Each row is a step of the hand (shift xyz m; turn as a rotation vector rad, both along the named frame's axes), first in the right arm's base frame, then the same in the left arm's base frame.
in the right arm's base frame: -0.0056 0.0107 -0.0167 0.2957 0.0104 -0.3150
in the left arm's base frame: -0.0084 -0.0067 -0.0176 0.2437 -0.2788 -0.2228
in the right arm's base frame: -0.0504 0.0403 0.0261 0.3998 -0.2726 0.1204
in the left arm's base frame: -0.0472 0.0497 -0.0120 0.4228 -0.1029 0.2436
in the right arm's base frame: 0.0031 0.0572 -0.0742 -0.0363 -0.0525 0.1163
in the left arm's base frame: -0.0102 -0.0269 -0.0892 -0.0163 0.0671 0.1133
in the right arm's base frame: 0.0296 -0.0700 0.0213 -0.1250 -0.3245 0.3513
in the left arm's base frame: 0.0349 -0.0266 0.0656 -0.0586 0.1077 0.4789
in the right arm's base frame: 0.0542 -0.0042 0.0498 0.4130 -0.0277 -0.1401
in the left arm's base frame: 0.0613 0.0321 0.0255 0.3876 -0.1720 -0.1057
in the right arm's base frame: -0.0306 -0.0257 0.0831 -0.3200 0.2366 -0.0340
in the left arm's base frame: -0.0167 0.0553 0.0719 -0.3295 0.1434 -0.1743
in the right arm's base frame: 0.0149 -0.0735 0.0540 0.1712 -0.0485 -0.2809
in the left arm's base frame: 0.0255 -0.0007 0.0888 0.1280 -0.2726 -0.1409
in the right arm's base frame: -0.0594 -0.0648 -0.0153 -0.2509 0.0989 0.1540
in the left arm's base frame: -0.0587 -0.0439 0.0509 -0.2278 0.2078 0.0368
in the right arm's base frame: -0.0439 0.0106 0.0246 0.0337 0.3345 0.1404
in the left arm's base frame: -0.0400 0.0306 0.0106 0.0429 0.3043 -0.1956
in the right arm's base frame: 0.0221 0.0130 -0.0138 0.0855 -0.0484 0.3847
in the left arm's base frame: 0.0193 -0.0059 -0.0210 0.1447 0.2734 0.2490
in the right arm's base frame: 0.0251 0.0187 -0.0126 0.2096 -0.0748 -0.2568
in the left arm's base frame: 0.0222 -0.0019 -0.0253 0.1705 -0.2724 -0.1103
